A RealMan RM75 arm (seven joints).
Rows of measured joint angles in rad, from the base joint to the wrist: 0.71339 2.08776 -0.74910 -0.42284 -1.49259 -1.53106 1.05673; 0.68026 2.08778 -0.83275 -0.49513 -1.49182 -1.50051 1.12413; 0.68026 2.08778 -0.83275 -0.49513 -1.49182 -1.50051 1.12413; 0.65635 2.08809 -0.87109 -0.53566 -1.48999 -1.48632 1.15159; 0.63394 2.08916 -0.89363 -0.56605 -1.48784 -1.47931 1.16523; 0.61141 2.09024 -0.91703 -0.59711 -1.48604 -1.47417 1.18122; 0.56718 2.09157 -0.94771 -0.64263 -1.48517 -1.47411 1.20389; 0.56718 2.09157 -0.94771 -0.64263 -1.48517 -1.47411 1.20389; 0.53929 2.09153 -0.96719 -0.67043 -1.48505 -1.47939 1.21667; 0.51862 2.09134 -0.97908 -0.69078 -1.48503 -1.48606 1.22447; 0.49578 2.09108 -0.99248 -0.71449 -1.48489 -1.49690 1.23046; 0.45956 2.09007 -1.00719 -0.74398 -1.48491 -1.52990 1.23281
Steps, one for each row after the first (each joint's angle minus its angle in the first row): -0.03313 0.00002 -0.08365 -0.07229 0.00077 0.03055 0.06740; -0.03313 0.00002 -0.08365 -0.07229 0.00077 0.03055 0.06740; -0.05704 0.00033 -0.12199 -0.11282 0.00260 0.04474 0.09486; -0.07945 0.00140 -0.14453 -0.14321 0.00475 0.05175 0.10850; -0.10198 0.00248 -0.16793 -0.17427 0.00655 0.05689 0.12449; -0.14621 0.00381 -0.19861 -0.21979 0.00742 0.05695 0.14716; -0.14621 0.00381 -0.19861 -0.21979 0.00742 0.05695 0.14716; -0.17410 0.00377 -0.21809 -0.24759 0.00754 0.05167 0.15994; -0.19477 0.00358 -0.22998 -0.26794 0.00756 0.04500 0.16774; -0.21761 0.00332 -0.24338 -0.29165 0.00770 0.03416 0.17373; -0.25383 0.00231 -0.25809 -0.32114 0.00768 0.00116 0.17608
